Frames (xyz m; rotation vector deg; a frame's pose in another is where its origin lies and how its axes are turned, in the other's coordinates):
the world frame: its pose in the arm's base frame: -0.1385 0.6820 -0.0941 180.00 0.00 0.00
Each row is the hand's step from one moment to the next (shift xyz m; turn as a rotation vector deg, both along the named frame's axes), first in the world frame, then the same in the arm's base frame.
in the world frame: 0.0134 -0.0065 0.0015 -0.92 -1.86 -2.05
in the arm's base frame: 0.0134 0.0065 -0.0015 -0.92 1.86 2.05
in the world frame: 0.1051 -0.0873 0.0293 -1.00 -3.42 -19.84
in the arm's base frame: 0.1051 0.0873 -0.0293 -1.00 3.42 19.84
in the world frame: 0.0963 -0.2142 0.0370 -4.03 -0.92 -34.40
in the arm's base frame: 0.0963 0.2142 -0.0370 -4.03 0.92 34.40
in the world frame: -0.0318 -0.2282 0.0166 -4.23 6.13 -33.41
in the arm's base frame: -0.0318 0.2282 -0.0166 -4.23 -6.13 33.41
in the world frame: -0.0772 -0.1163 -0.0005 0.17 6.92 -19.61
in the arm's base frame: -0.0772 0.1163 0.0005 0.17 -6.92 19.61
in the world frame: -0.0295 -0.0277 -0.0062 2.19 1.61 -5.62
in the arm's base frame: -0.0295 0.0277 0.0062 2.19 -1.61 5.62
